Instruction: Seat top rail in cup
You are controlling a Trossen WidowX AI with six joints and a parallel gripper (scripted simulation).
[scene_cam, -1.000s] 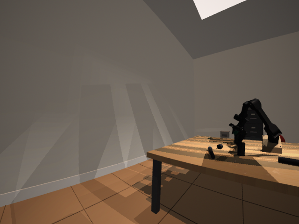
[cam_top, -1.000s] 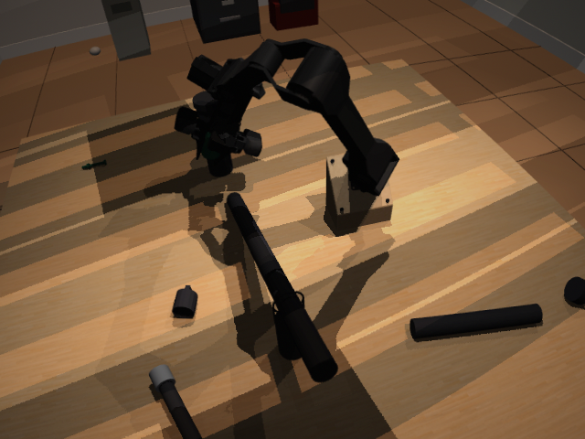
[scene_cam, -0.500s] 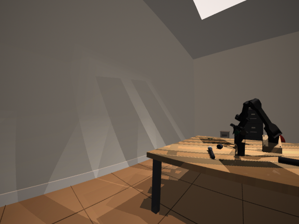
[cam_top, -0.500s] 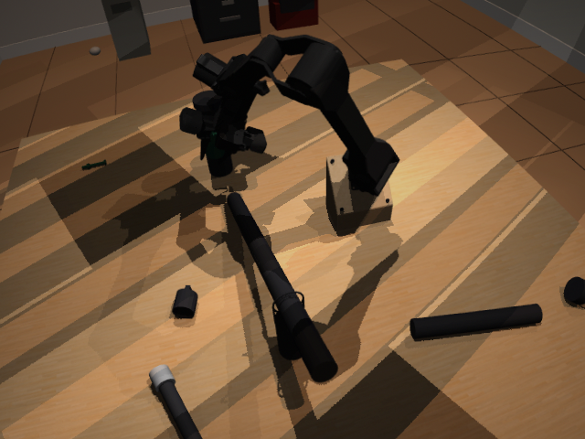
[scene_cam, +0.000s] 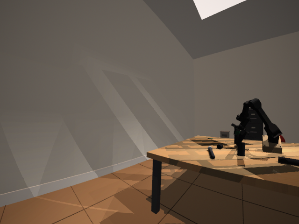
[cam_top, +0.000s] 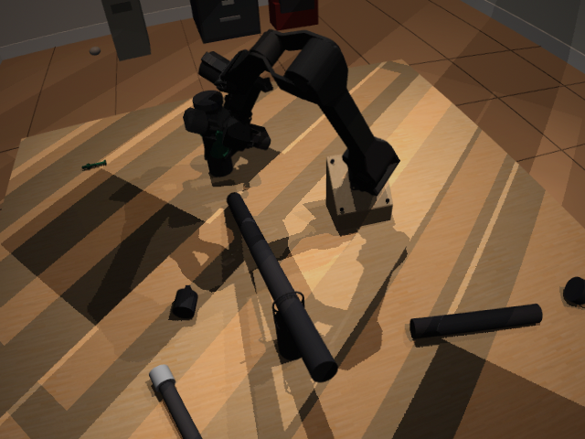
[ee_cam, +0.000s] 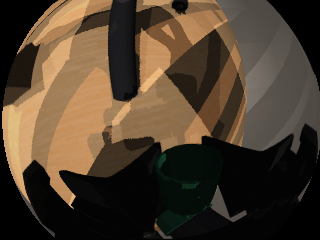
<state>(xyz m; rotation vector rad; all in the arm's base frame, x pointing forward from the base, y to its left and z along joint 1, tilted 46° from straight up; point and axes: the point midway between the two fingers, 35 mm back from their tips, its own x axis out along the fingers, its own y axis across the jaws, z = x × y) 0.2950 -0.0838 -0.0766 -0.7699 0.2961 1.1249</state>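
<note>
Right now my gripper tip is 10 mm past the rail-end cup, 30 mm to the left of it and 30 mm below it. The rest, counted from my gripper tip: green bolt 330 mm ahead, 190 mm to the right, 90 mm below; short line post 110 mm behind, 420 mm to the left, 10 mm above; dark tube 430 mm behind, 440 mm to the left, 80 mm below.
</note>
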